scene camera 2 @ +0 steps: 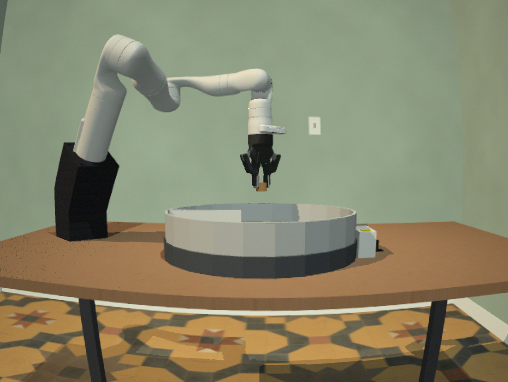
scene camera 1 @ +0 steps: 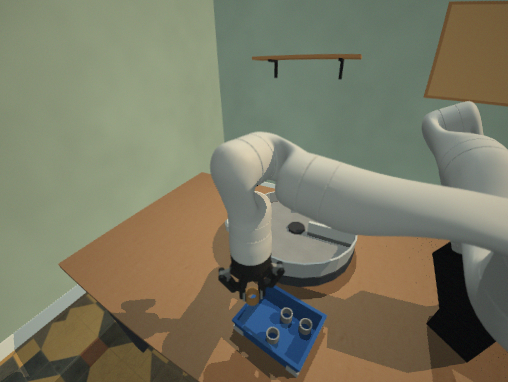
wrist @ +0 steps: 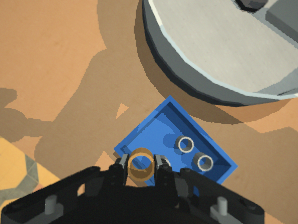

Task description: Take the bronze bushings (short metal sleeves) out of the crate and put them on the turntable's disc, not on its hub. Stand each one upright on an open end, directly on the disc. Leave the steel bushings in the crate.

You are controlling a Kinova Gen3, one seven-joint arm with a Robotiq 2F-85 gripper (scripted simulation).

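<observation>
My gripper (scene camera 1: 252, 296), (scene camera 2: 261, 188) and (wrist: 141, 162) is there for me to see. I can see a blue crate (wrist: 158, 132) too.
</observation>
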